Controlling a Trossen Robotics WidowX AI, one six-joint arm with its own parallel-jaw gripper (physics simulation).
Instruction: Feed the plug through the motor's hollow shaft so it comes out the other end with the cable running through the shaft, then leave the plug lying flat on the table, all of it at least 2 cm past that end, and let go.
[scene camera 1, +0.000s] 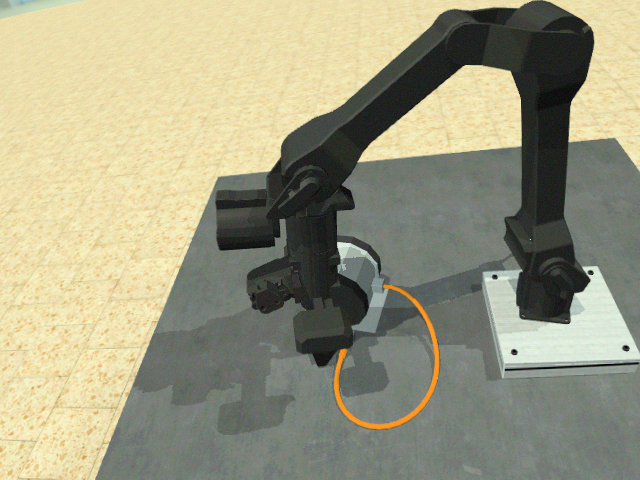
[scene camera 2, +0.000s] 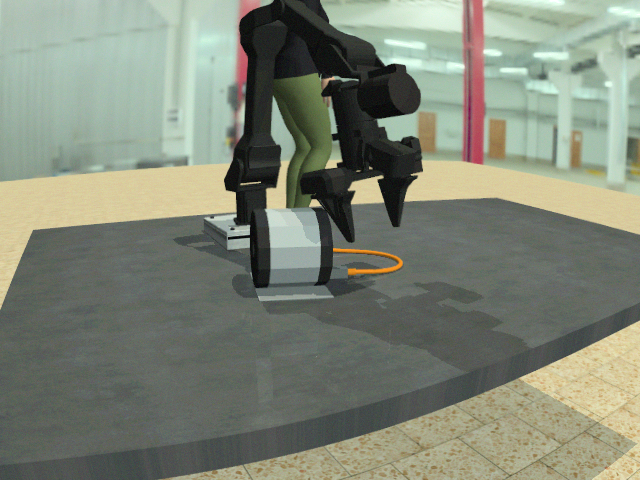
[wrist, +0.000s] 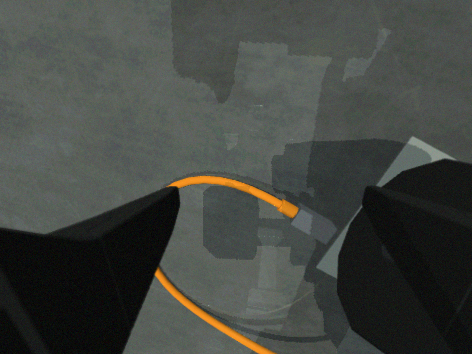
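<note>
The motor, a pale drum with black end caps, lies on its side on a light base plate. The grey plug lies on the table outside the motor, its tip close to the base plate's edge; the gripper hides it in scene camera 1. The orange cable loops from the plug to a small block on the motor's side. My gripper is open and empty above the plug, one finger beside the near end cap. The shaft hole is hidden.
The arm's white mounting plate stands on the dark table, beyond the cable loop in scene camera 1. The table's edge runs along the left in scene camera 1. A person stands behind the table in scene camera 2.
</note>
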